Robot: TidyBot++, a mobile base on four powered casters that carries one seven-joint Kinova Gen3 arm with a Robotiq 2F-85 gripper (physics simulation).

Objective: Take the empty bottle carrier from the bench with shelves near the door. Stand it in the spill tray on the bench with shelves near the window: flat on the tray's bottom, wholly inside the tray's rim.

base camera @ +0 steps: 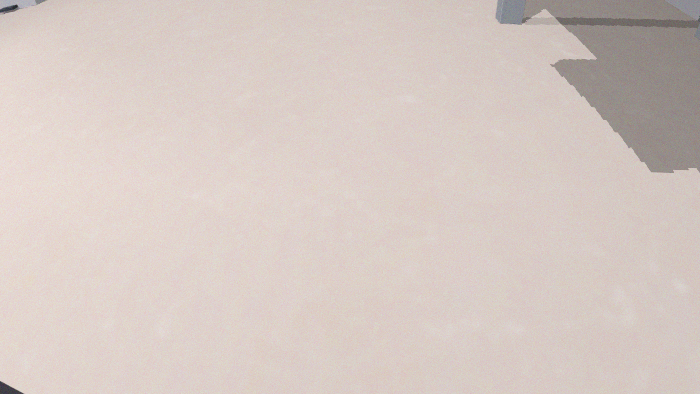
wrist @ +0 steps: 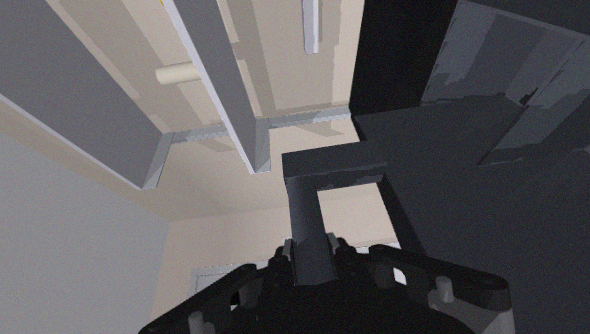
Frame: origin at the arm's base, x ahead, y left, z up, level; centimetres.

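Where they show: gripper, fingertip midpoint: (wrist: 310, 247).
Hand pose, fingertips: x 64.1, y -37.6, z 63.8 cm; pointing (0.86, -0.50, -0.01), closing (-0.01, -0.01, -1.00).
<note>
After its pixels a point has its place.
The dark blue-grey bottle carrier (wrist: 306, 210) @(z 63.8, x 61.2, y -39.7 cm) fills the right side of the wrist view, seen from close up. Its handle bar runs down between my fingers, with an opening beside it. My gripper (wrist: 310, 247) @(z 63.8, x 64.1, y -37.6 cm) is shut on this bar, with a fingertip against each side. The inside of the carrier shows in part at the upper right. The carrier and the gripper do not show in the base camera view. The spill tray does not show in either view.
Two grey shelf boards (wrist: 75, 75) @(z 126.1, x 72.8, y -94.8 cm) (wrist: 215, 60) @(z 80.4, x 71.0, y -84.5 cm) stretch across the upper left of the wrist view, beside a pale cylinder (wrist: 176, 73) @(z 94.1, x 75.2, y -89.7 cm) and a light bar (wrist: 310, 27) @(z 54.1, x 74.1, y -102.4 cm). In the base camera view, a blue-grey post (base camera: 510, 12) @(z -36.5, x 105.2, y -35.1 cm) stands at the top right near a shadow.
</note>
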